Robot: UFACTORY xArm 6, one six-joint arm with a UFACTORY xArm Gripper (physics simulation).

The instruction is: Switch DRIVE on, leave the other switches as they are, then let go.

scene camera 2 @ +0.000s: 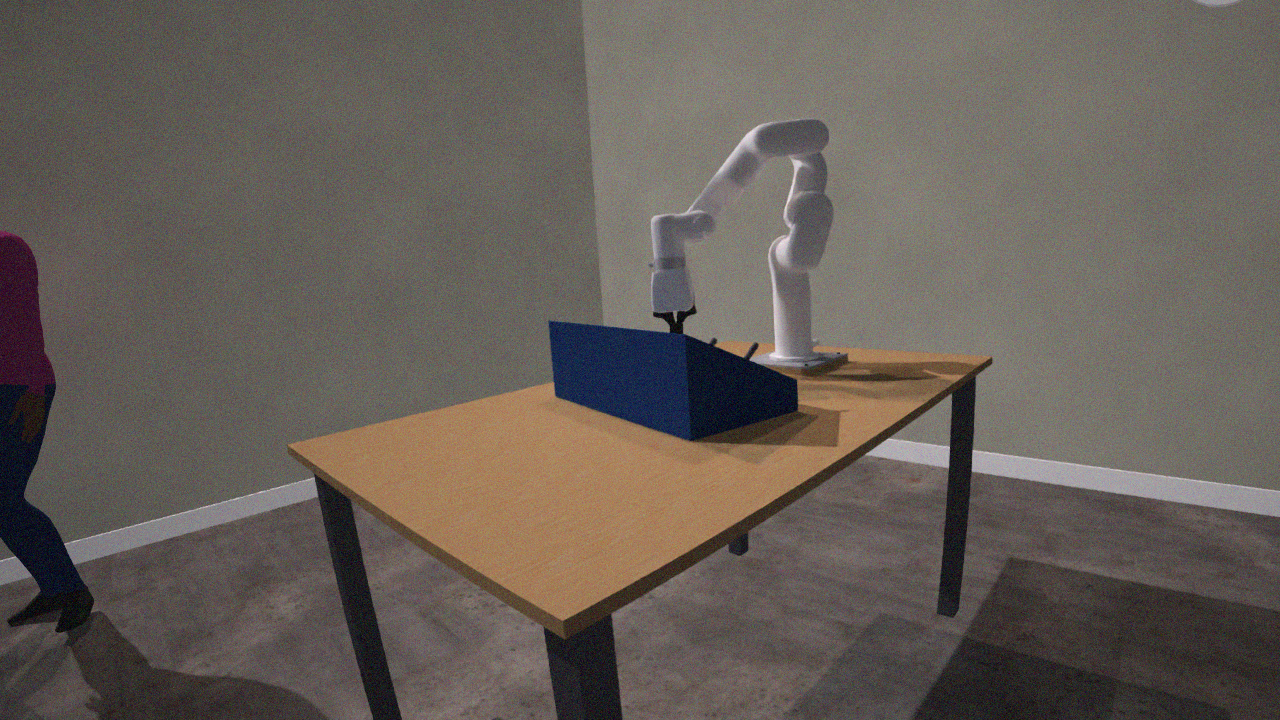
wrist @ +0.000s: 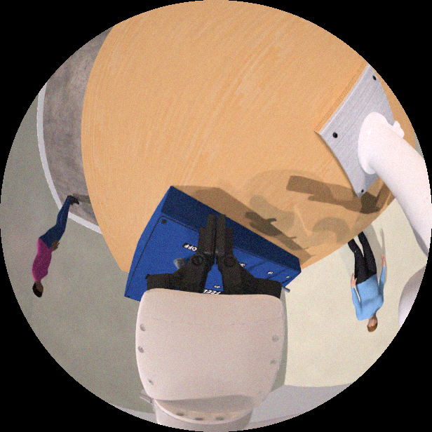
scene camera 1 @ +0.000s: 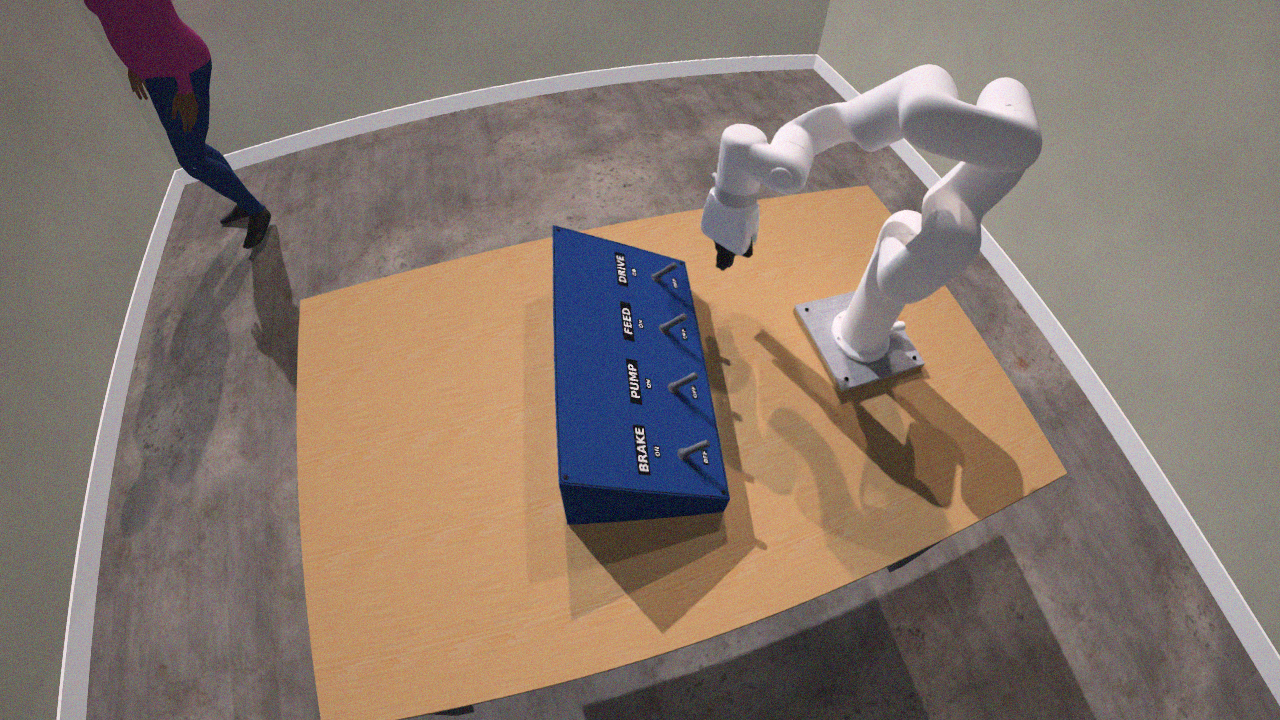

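Seen in the pictures: gripper, fingertip midpoint: (scene camera 1: 723, 265); arm's base at its link origin: (scene camera 2: 794, 357) (scene camera 1: 860, 336).
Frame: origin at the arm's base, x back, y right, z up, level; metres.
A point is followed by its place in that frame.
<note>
A blue sloped panel (scene camera 1: 595, 358) @(x -0.540, y -0.013, z 0.126 m) (scene camera 2: 617, 367) @(x -0.603, y -0.009, z 0.078 m) (wrist: 150, 250) stands on the table. The DRIVE switch (scene camera 1: 664, 274) @(x -0.371, y 0.166, z 0.086 m) (wrist: 179, 262) is a grey lever at the panel's far end and leans to OFF. The FEED switch (scene camera 1: 672, 325) @(x -0.392, y 0.049, z 0.087 m), PUMP switch (scene camera 1: 682, 385) @(x -0.411, y -0.070, z 0.086 m) and BRAKE switch (scene camera 1: 693, 450) @(x -0.431, y -0.187, z 0.091 m) also lean to OFF in scene camera 1. My gripper (scene camera 1: 724, 265) @(x -0.248, y 0.176, z 0.072 m) (scene camera 2: 676, 330) @(x -0.248, y 0.176, z 0.072 m) (wrist: 216, 222) is shut and empty, pointing down, beside the panel's low edge near the DRIVE end. It looks apart from the DRIVE lever. In the wrist view its black fingers hide part of the panel.
The arm's base plate (scene camera 1: 814, 326) @(x -0.088, y 0.045, z 0.000 m) (scene camera 2: 827, 360) @(x 0.012, y -0.093, z -0.002 m) (wrist: 350, 130) is fixed on the wooden table (scene camera 1: 402, 447) @(x -0.899, y -0.019, z -0.021 m) (scene camera 2: 501, 483) @(x -0.941, y -0.136, z -0.021 m) (wrist: 200, 100). A person in a magenta top (scene camera 1: 161, 40) (scene camera 2: 16, 304) (wrist: 43, 260) is off the table's far side. A person in blue (wrist: 370, 295) shows in the wrist view.
</note>
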